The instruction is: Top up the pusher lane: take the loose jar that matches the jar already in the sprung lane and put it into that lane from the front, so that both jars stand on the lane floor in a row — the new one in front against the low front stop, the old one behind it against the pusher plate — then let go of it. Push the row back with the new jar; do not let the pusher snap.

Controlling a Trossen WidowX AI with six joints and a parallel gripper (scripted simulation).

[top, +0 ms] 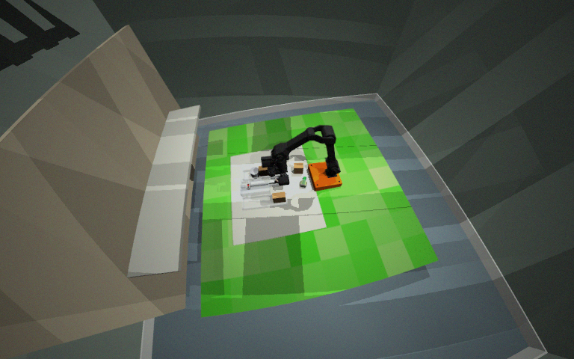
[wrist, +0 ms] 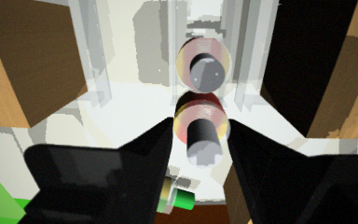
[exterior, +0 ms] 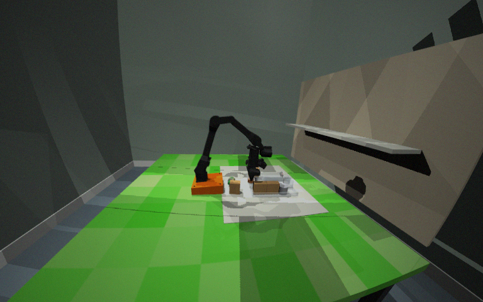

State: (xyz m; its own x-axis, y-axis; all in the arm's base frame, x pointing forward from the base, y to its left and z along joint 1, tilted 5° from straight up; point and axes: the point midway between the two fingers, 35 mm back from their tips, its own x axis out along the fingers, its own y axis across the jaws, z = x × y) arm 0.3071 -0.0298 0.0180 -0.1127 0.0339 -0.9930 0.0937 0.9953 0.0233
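Now: the clear lane tray 17 cm ahead of my gripper tip, 1 cm to the left of it and 3 cm below it. Round my gripper tip: grey cylinder (18 cm ahead, 9 cm to the right, 2 cm below).
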